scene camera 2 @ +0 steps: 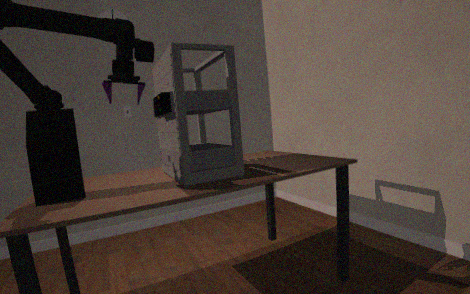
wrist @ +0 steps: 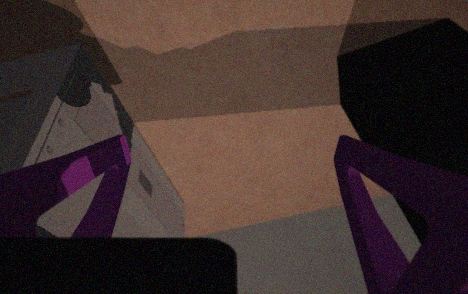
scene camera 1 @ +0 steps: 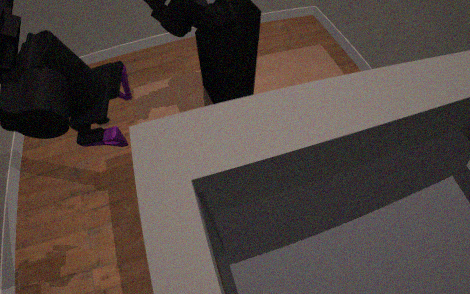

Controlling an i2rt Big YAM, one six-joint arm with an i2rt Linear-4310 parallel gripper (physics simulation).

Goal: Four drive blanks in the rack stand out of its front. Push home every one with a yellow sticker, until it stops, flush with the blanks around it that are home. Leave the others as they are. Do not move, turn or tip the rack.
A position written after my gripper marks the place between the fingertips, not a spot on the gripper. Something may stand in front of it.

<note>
I see my gripper point(scene camera 1: 127, 121) and a grey rack point(scene camera 1: 351, 177).
My gripper is seen too in the wrist view point(wrist: 232, 147).
</note>
